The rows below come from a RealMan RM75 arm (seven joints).
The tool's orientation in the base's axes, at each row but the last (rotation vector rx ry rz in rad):
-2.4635, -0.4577, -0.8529
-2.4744, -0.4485, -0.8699
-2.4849, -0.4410, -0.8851
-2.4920, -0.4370, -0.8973
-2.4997, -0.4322, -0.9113
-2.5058, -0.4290, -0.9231
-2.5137, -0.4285, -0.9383
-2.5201, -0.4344, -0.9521
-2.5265, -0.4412, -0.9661
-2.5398, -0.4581, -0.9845
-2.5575, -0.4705, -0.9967
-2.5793, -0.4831, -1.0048
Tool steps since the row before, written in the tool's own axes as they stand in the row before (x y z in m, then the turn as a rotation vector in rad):
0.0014, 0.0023, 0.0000, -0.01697, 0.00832, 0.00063
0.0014, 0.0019, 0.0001, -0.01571, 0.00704, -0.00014
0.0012, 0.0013, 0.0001, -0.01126, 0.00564, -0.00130
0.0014, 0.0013, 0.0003, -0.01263, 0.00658, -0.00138
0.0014, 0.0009, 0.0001, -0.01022, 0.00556, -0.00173
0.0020, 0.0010, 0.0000, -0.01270, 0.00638, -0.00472
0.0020, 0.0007, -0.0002, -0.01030, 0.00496, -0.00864
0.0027, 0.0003, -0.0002, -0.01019, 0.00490, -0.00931
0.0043, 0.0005, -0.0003, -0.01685, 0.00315, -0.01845
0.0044, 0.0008, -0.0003, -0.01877, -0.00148, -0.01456
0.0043, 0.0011, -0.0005, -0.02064, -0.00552, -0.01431
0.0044, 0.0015, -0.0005, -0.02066, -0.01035, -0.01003
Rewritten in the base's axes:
0.0021, -0.0017, 0.0001, -0.00861, -0.00905, -0.01420
0.0019, -0.0013, 0.0002, -0.00862, -0.00821, -0.01243
0.0015, -0.0009, 0.0003, -0.00653, -0.00701, -0.00828
0.0018, -0.0008, 0.0003, -0.00717, -0.00804, -0.00941
0.0015, -0.0005, 0.0006, -0.00603, -0.00701, -0.00727
0.0019, -0.0006, 0.0011, -0.00909, -0.00954, -0.00712
0.0016, -0.0004, 0.0013, -0.01009, -0.00988, -0.00243
0.0020, 0.0000, 0.0019, -0.01041, -0.01013, -0.00188
0.0031, 0.0001, 0.0030, -0.02101, -0.01388, 0.00022
0.0033, -0.0001, 0.0031, -0.02212, -0.00837, -0.00273
0.0032, -0.0004, 0.0031, -0.02499, -0.00502, -0.00338
0.0034, -0.0007, 0.0031, -0.02456, 0.00106, -0.00551

